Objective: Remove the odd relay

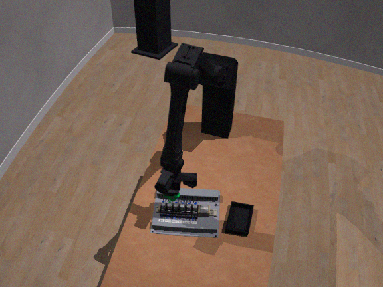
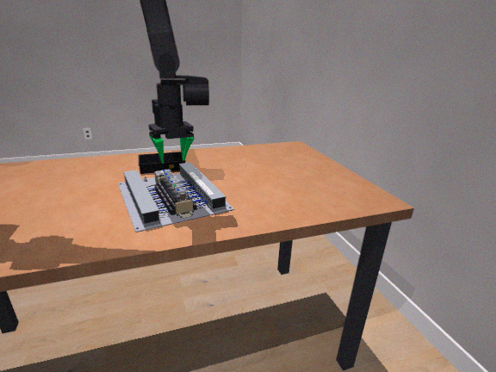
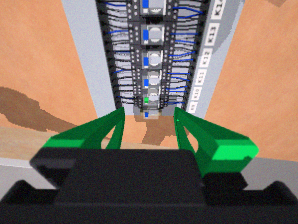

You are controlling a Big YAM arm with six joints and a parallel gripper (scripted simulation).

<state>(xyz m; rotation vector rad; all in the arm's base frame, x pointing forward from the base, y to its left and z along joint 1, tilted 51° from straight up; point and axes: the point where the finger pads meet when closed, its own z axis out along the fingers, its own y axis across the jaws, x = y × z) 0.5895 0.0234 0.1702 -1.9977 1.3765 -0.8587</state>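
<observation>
My gripper is now 1 cm short of the grey relay, 2 cm to the left of it and 9 cm above it. Round my hand: black tray 9 cm behind, 30 cm to the left, 12 cm below.
</observation>
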